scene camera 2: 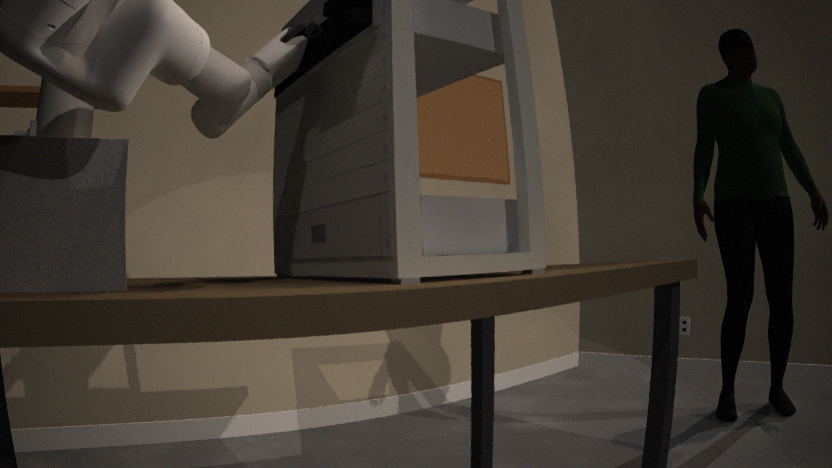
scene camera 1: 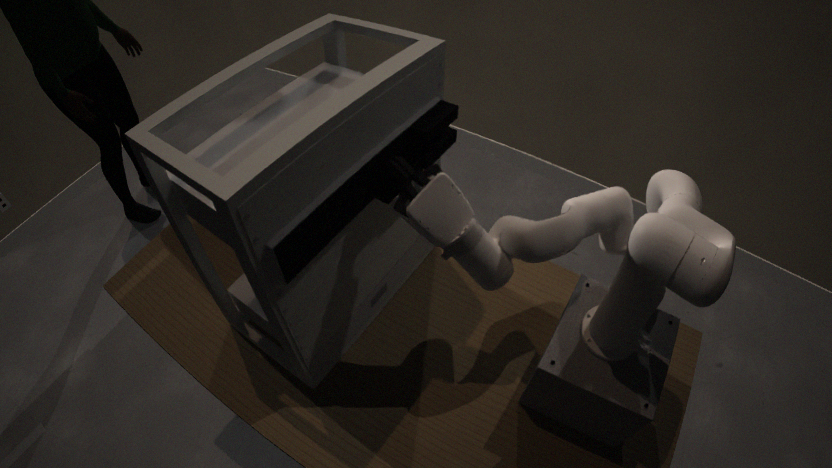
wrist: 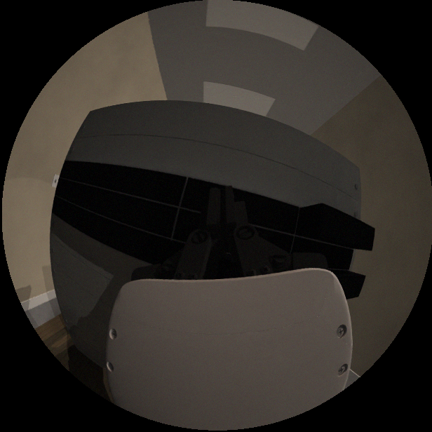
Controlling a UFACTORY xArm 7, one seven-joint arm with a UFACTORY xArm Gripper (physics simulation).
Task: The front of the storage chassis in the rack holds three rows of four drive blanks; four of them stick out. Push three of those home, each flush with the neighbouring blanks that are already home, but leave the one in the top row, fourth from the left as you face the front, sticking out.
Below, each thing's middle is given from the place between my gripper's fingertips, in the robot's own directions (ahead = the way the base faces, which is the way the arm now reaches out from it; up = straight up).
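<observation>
Relative to my hand, the grey rack (scene camera 2: 346, 190) is 50 mm to the left, 140 mm ahead and 170 mm below.
</observation>
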